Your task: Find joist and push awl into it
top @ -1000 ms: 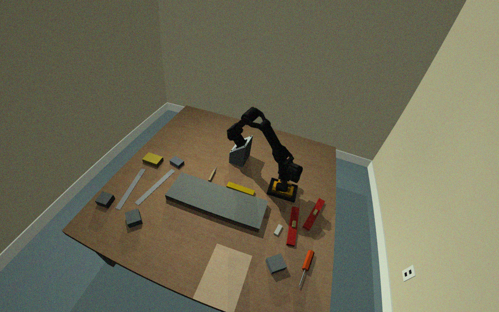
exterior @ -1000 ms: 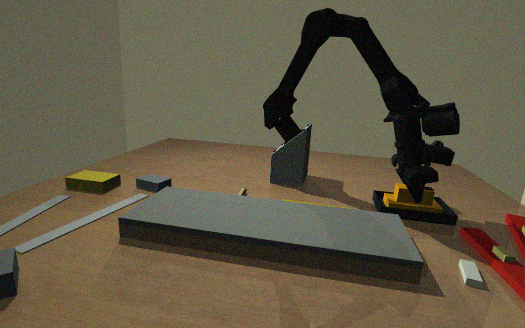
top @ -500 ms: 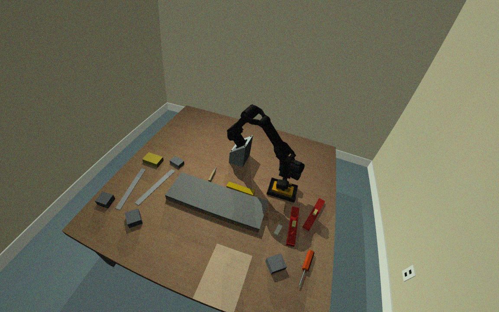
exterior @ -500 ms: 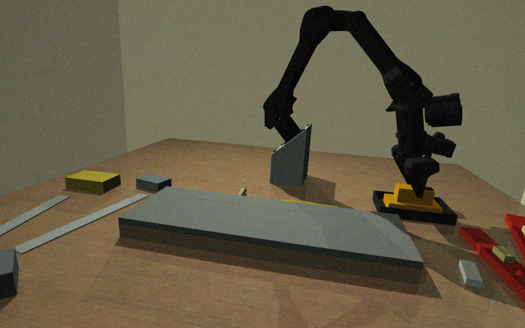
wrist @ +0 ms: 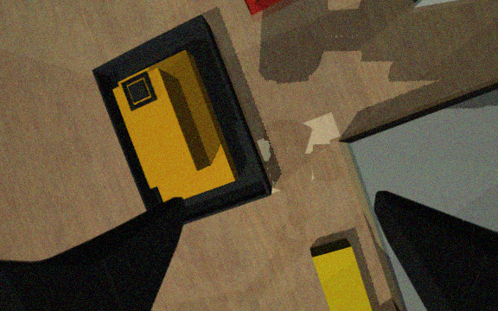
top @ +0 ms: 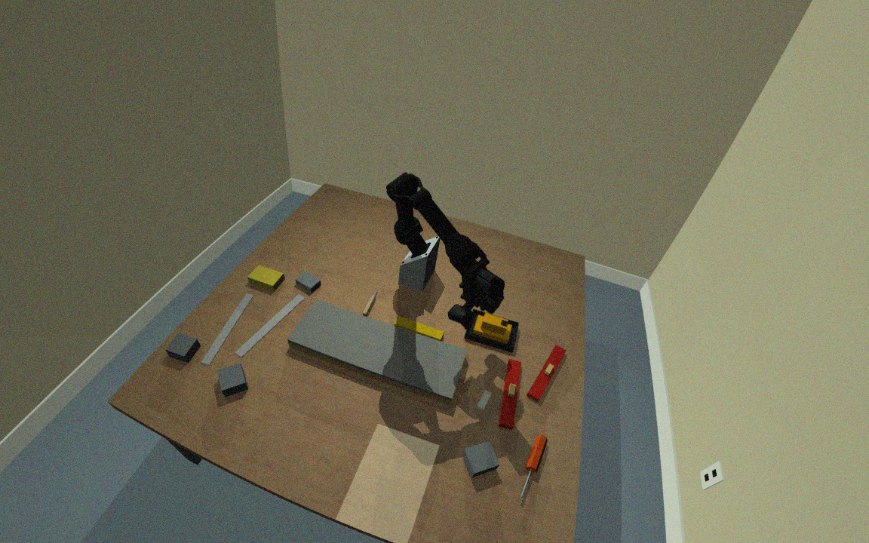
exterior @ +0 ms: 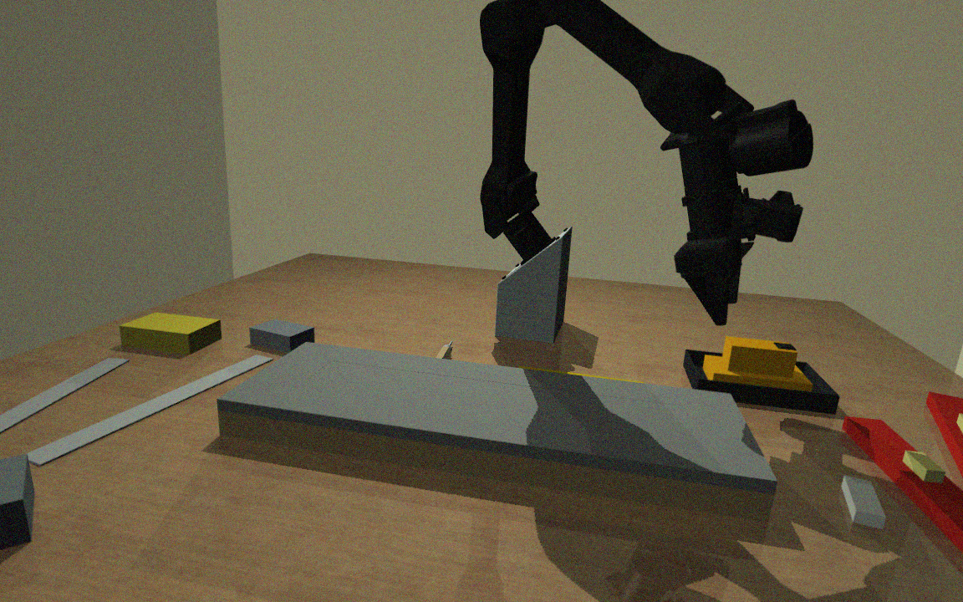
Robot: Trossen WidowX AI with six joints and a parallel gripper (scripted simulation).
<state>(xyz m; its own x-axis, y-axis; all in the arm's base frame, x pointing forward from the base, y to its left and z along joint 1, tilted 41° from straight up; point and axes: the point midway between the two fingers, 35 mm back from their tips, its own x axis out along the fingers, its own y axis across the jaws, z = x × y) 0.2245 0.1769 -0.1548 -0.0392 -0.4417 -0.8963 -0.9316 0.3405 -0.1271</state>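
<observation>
The awl lies 5 cm behind my gripper tip, 36 cm to the right of it and 11 cm below it. Round my gripper tip: thin yellow bar: 1 cm ahead, 17 cm to the right, 11 cm below; then black tray: 7 cm behind, 7 cm to the left, 10 cm below; then yellow stud finder: 7 cm behind, 8 cm to the left, 7 cm below.
</observation>
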